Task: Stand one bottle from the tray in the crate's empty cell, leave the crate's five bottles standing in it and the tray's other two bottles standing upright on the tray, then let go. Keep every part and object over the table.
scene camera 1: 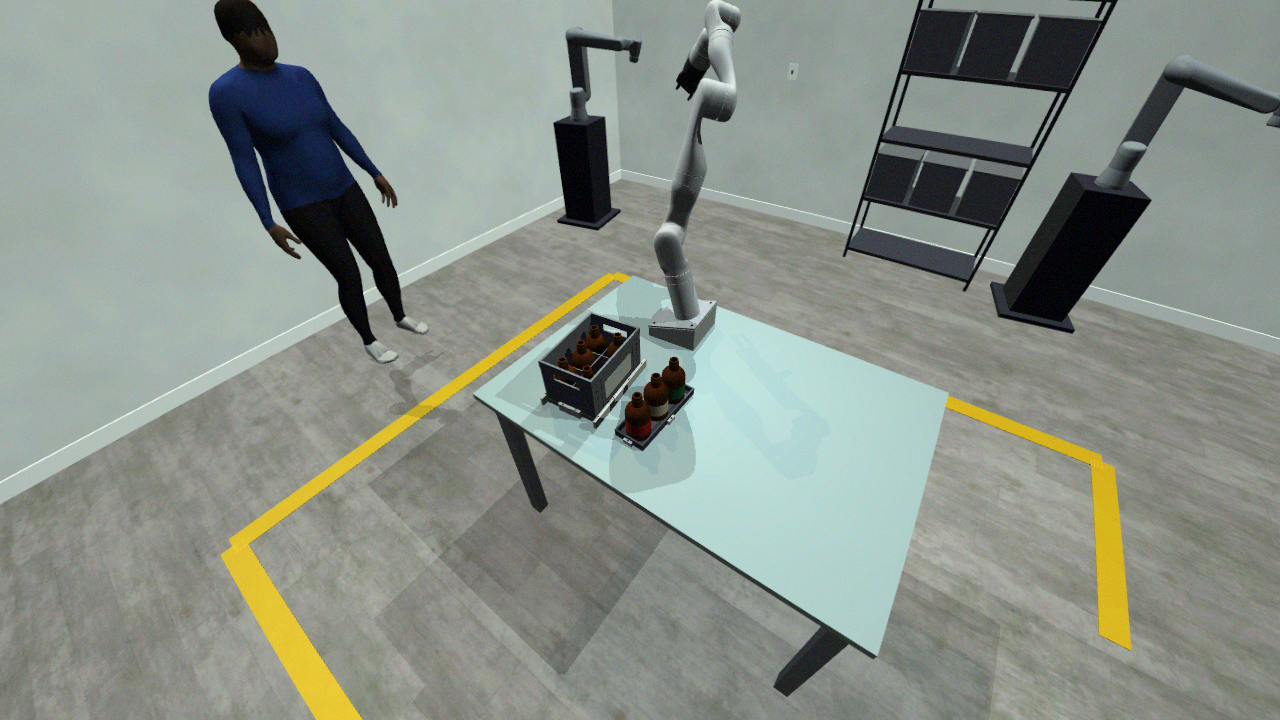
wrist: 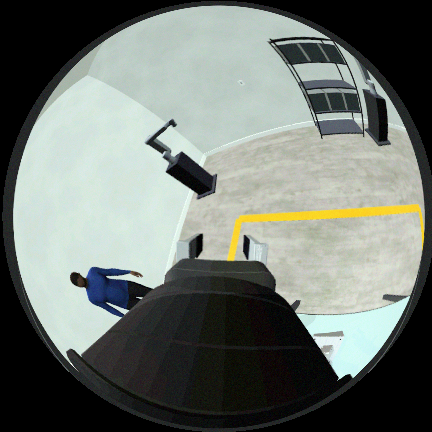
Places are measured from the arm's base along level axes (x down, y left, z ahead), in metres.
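Pixels of known places: gripper, fingertip midpoint: (scene camera 1: 683, 93) (wrist: 222, 242); arm's base, origin of the base link: (scene camera 1: 687, 313) (wrist: 325, 351).
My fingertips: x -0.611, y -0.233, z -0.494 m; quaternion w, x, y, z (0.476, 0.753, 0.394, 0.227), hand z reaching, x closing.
Ahead of a thing's pixels: the offset from my fingertips to its top centre. "*": to the spot under its first point. Level surfaces: height alone.
My gripper (scene camera 1: 682, 90) (wrist: 222, 242) is open and empty, high above and behind the table, far from the bottles. The dark grey crate @(dx +0.515, dy +0.064, dz +0.879 m) (scene camera 1: 567, 394) stands near the table's left end, with brown bottles @(dx +0.527, dy +0.024, dz +0.876 m) (scene camera 1: 581, 355) upright in its cells; its walls partly hide them, and I cannot tell clearly which cell is empty. The black tray @(* dx +0.664, dy +0.332, dz +0.978 m) (scene camera 1: 658, 427) lies to the right of the crate. Three brown bottles stand upright in a row on it: a red-labelled bottle @(dx +0.530, dy +0.278, dz +1.001 m) (scene camera 1: 638, 417) at the front, a white-labelled bottle @(dx +0.530, dy +0.294, dz +0.912 m) (scene camera 1: 657, 397) in the middle, a green-labelled bottle @(dx +0.530, dy +0.314, dz +0.828 m) (scene camera 1: 674, 381) at the back. Crate and tray do not show in the wrist view.
The arm's base (scene camera 1: 683, 324) (wrist: 327, 342) is mounted at the back of the table @(dx +0.690 m) (scene camera 1: 805, 483) (wrist: 367, 340), behind the crate and tray. A person (scene camera 1: 286, 134) (wrist: 112, 287) stands left of the table. Arms on black pedestals (scene camera 1: 583, 170) (wrist: 191, 174) and a shelf unit stand farther back.
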